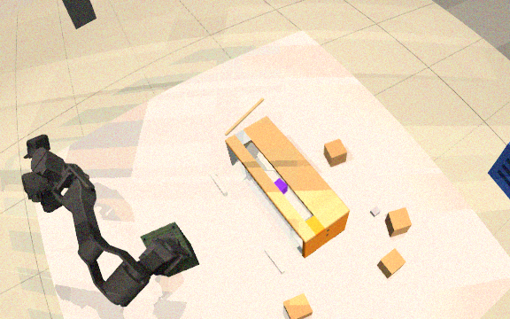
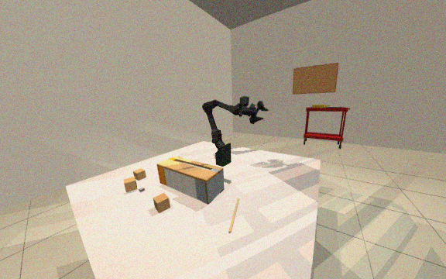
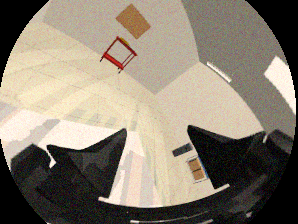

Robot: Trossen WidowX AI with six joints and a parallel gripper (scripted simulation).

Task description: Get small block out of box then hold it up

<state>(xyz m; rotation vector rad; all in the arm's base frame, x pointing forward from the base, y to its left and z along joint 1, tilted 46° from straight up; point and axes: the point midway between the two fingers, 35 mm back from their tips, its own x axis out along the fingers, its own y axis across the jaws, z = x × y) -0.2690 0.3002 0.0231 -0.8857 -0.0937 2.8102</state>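
Right now my gripper tip is 610 mm short of the box, 310 mm above it and 150 mm to the left of it. The rest, counted from my gripper tip: wooden stick (640 mm ahead, 370 mm below, 200 mm to the left); purple block (620 mm ahead, 280 mm below, 150 mm to the right).
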